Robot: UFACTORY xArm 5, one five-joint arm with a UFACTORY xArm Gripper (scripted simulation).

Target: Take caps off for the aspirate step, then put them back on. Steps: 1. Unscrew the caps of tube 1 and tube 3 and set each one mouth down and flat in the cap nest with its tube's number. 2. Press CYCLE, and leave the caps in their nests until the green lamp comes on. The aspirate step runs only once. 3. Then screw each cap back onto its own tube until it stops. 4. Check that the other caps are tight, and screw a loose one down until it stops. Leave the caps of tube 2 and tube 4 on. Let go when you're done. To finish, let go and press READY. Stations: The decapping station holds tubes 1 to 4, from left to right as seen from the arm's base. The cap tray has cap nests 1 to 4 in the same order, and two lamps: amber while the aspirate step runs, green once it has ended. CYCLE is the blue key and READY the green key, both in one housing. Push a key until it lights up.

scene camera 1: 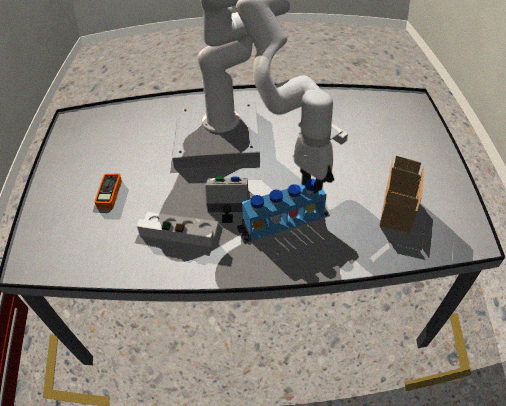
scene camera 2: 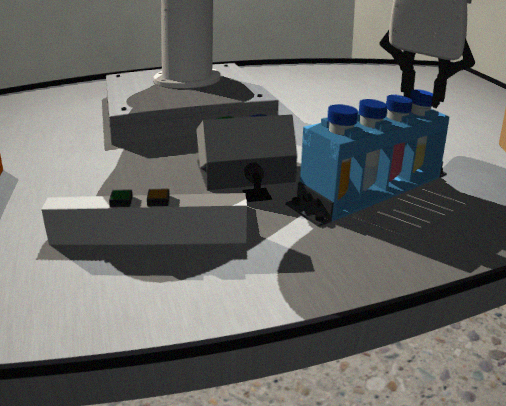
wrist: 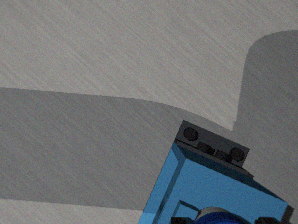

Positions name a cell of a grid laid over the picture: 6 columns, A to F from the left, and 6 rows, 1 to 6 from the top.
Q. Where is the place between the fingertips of my gripper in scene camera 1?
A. At D3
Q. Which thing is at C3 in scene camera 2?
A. A grey key housing.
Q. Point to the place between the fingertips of my gripper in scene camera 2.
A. E2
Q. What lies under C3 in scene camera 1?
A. A grey key housing.
